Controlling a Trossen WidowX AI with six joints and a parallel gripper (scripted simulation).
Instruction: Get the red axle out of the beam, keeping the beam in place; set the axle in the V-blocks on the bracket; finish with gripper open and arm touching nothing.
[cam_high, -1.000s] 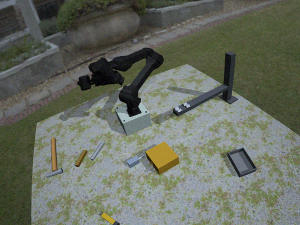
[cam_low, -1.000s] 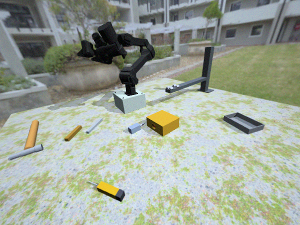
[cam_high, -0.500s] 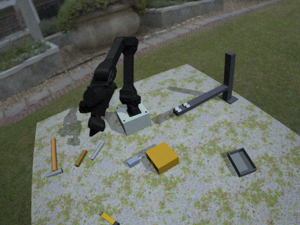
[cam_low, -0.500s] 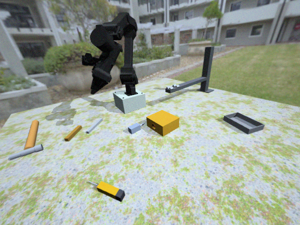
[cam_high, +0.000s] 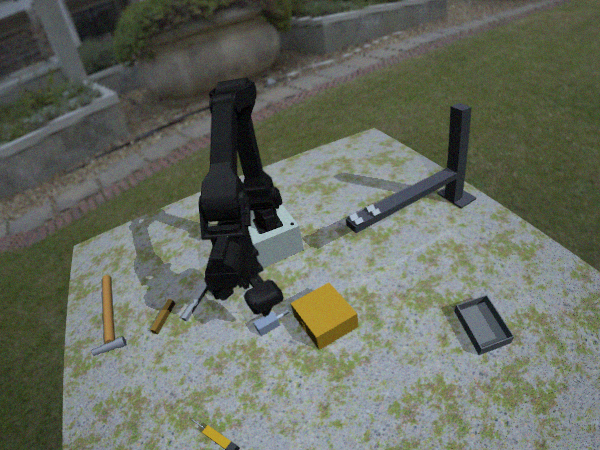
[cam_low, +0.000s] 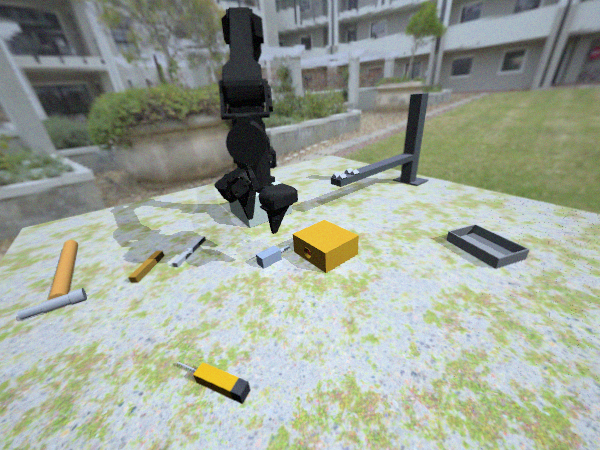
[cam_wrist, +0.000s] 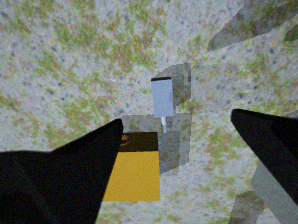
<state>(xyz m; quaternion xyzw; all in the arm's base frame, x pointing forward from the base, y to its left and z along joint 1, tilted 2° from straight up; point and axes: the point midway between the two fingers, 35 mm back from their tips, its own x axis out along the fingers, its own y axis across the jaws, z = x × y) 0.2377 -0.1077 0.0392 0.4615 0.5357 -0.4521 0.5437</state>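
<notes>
Right now the grey block tool is 8 cm below my gripper tip and 2 cm to the left of it. Round my gripper tip: brown bar (23 cm to the right, 14 cm behind, 8 cm below); then grey bar (15 cm behind, 14 cm to the right, 9 cm below); then yellow beam (12 cm to the left, 7 cm below, 5 cm ahead).
</notes>
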